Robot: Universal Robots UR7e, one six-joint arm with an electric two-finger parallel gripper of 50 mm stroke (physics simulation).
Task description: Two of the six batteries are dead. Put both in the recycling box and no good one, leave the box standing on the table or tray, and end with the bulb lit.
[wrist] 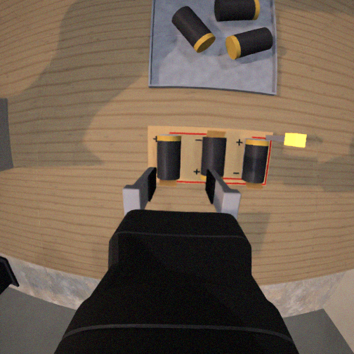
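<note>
My gripper (180, 178) is open and empty, its fingers reaching over the near edge of the battery holder (189, 157). Three dark batteries lie side by side in the holder: the left battery (169, 159) and right battery (255, 163) have gold ends at the far side, the middle battery (214, 152) has its gold end at the near side, partly behind the right finger. Three more batteries (190, 24) (234, 10) (252, 43) lie loose in the grey tray (210, 84). Which are dead cannot be told. No bulb can be made out for certain.
A yellow block (295, 140) on a short grey stem sticks out right of the holder. Part of a grey object (4, 135) shows at the left edge; whether it is the recycling box cannot be told. A black object (6, 274) stands at the lower left, by the wooden table's (75, 215) near edge.
</note>
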